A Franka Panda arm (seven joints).
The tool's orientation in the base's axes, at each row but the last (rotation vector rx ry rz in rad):
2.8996, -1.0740, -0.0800
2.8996, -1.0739, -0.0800
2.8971, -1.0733, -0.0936
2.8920, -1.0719, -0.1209
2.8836, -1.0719, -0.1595
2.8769, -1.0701, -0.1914
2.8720, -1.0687, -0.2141
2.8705, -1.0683, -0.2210
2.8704, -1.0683, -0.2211
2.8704, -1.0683, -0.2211
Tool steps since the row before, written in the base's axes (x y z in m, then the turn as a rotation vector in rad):
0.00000, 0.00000, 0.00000, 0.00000, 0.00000, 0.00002
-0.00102, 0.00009, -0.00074, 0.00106, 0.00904, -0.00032
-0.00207, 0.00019, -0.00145, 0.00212, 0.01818, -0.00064
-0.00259, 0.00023, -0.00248, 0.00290, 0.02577, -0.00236
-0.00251, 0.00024, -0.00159, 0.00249, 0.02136, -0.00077
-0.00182, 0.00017, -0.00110, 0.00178, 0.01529, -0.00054
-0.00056, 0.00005, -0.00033, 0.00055, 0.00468, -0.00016
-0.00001, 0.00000, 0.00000, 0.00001, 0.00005, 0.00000
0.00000, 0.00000, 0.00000, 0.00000, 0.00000, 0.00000
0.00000, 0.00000, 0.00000, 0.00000, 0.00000, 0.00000
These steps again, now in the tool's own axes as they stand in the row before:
0.00000, 0.00000, 0.00000, 0.00000, 0.00000, -0.00002
-0.00081, 0.00055, 0.00080, -0.00508, -0.00756, 0.00000
-0.00163, 0.00110, 0.00159, -0.01022, -0.01520, 0.00000
-0.00197, 0.00131, 0.00270, -0.01449, -0.02159, 0.00146
-0.00193, 0.00130, 0.00187, -0.01204, -0.01784, 0.00002
-0.00137, 0.00093, 0.00134, -0.00862, -0.01277, 0.00000
-0.00042, 0.00029, 0.00041, -0.00263, -0.00391, -0.00001
-0.00001, 0.00001, 0.00000, -0.00003, -0.00004, 0.00000
0.00000, 0.00000, 0.00000, 0.00000, 0.00000, 0.00000
0.00000, 0.00000, 0.00000, 0.00000, 0.00000, 0.00000

